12 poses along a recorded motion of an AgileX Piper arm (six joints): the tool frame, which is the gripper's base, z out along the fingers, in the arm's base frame.
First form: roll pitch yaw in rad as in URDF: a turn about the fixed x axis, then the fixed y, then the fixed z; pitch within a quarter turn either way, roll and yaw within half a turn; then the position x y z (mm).
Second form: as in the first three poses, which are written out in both.
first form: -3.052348 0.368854 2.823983 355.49 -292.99 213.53
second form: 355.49 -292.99 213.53 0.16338 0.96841 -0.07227 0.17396
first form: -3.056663 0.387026 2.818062 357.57 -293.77 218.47
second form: 357.57 -293.77 218.47 0.16597 0.96633 -0.07206 0.18292
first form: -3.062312 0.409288 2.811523 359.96 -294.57 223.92
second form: 359.96 -294.57 223.92 0.16868 0.96375 -0.07164 0.19393
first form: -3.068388 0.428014 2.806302 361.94 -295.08 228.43
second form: 361.94 -295.08 228.43 0.17061 0.96155 -0.07067 0.20329
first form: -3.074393 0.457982 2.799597 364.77 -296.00 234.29
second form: 364.77 -296.00 234.29 0.17314 0.95785 -0.07084 0.21799
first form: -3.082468 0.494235 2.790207 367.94 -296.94 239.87
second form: 367.94 -296.94 239.87 0.17653 0.95301 -0.07096 0.23573
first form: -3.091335 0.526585 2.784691 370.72 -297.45 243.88
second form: 370.72 -297.45 243.88 0.17777 0.94874 -0.07006 0.25174
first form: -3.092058 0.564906 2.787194 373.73 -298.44 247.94
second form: 373.73 -298.44 247.94 0.17603 0.94383 -0.07253 0.27007
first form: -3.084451 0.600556 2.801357 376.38 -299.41 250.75
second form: 376.38 -299.41 250.75 0.16998 0.93965 -0.07695 0.28678
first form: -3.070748 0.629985 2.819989 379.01 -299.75 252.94
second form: 379.01 -299.75 252.94 0.16297 0.93619 -0.08281 0.30023
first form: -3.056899 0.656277 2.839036 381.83 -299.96 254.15
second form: 381.83 -299.96 254.15 0.15602 0.93294 -0.08814 0.31228
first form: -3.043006 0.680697 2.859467 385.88 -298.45 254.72
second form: 385.88 -298.45 254.72 0.14865 0.92983 -0.09286 0.32357
